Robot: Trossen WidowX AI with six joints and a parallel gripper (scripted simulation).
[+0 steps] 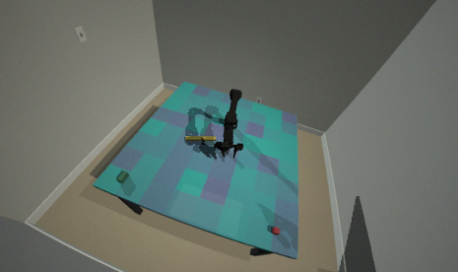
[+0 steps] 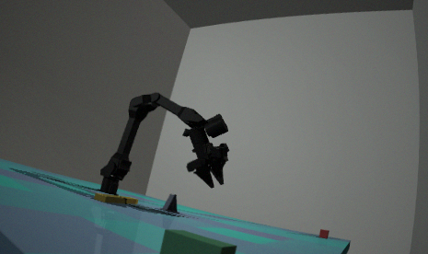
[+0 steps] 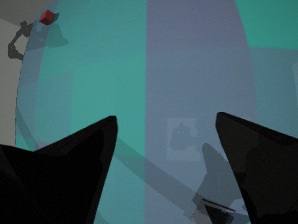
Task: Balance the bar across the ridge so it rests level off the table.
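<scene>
The yellow bar lies 170 mm behind my gripper tip, 260 mm to the right of it and 110 mm below it. Round my gripper tip: green block (320 mm ahead, 600 mm to the right, 110 mm below); small red cube (320 mm ahead, 400 mm to the left, 110 mm below).
</scene>
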